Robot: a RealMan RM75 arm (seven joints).
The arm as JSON. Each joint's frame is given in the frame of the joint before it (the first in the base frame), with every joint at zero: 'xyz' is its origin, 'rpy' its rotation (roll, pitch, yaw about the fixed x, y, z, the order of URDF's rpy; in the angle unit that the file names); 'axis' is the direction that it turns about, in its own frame. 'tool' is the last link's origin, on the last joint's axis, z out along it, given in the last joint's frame.
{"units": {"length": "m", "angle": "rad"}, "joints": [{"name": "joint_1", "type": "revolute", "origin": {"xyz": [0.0, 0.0, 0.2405], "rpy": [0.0, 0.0, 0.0]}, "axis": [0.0, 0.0, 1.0]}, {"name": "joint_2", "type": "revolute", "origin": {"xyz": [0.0, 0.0, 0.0], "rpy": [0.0, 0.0, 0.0]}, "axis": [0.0, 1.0, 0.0]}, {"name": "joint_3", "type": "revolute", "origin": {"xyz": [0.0, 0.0, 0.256], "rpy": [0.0, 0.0, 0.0]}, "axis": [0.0, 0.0, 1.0]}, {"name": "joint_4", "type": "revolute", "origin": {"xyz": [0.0, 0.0, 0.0], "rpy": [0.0, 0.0, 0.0]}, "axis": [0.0, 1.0, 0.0]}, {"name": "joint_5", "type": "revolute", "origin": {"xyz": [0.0, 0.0, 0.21], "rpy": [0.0, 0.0, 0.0]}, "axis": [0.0, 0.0, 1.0]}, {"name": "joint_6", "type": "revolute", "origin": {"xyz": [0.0, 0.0, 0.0], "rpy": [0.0, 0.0, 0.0]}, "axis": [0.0, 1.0, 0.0]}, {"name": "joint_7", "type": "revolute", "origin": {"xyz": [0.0, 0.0, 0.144], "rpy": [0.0, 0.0, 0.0]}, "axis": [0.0, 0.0, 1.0]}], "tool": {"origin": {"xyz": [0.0, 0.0, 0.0], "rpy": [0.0, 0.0, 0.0]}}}
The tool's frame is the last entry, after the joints.
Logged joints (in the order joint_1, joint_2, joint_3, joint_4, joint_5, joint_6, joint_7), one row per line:
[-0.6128 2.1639 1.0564 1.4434 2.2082 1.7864 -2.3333]
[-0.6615 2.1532 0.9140 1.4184 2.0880 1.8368 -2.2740]
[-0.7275 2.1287 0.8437 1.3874 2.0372 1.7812 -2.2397]
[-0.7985 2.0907 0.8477 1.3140 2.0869 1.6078 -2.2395]
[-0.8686 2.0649 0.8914 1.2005 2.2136 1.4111 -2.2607]
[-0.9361 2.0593 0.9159 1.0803 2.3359 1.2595 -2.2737]
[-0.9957 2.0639 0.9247 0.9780 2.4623 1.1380 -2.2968]
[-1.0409 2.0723 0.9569 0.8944 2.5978 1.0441 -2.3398]
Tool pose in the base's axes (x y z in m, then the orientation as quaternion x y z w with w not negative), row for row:
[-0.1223 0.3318 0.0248 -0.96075 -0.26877 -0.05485 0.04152]
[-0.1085 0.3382 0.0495 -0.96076 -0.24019 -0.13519 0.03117]
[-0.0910 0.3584 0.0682 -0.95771 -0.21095 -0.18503 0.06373]
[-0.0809 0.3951 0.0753 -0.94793 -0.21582 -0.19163 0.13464]
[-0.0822 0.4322 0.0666 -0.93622 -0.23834 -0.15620 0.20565]
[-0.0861 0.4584 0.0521 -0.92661 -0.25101 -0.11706 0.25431]
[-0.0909 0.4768 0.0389 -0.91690 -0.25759 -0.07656 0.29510]
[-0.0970 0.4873 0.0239 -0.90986 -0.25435 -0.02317 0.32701]
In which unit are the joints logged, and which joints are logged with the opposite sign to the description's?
The joints are logged in radians. Opposite sign: joint_2.
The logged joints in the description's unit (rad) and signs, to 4 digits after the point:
[-0.6128 -2.1639 1.0564 1.4434 2.2082 1.7864 -2.3333]
[-0.6615 -2.1532 0.9140 1.4184 2.0880 1.8368 -2.2740]
[-0.7275 -2.1287 0.8437 1.3874 2.0372 1.7812 -2.2397]
[-0.7985 -2.0907 0.8477 1.3140 2.0869 1.6078 -2.2395]
[-0.8686 -2.0649 0.8914 1.2005 2.2136 1.4111 -2.2607]
[-0.9361 -2.0593 0.9159 1.0803 2.3359 1.2595 -2.2737]
[-0.9957 -2.0639 0.9247 0.9780 2.4623 1.1380 -2.2968]
[-1.0409 -2.0723 0.9569 0.8944 2.5978 1.0441 -2.3398]

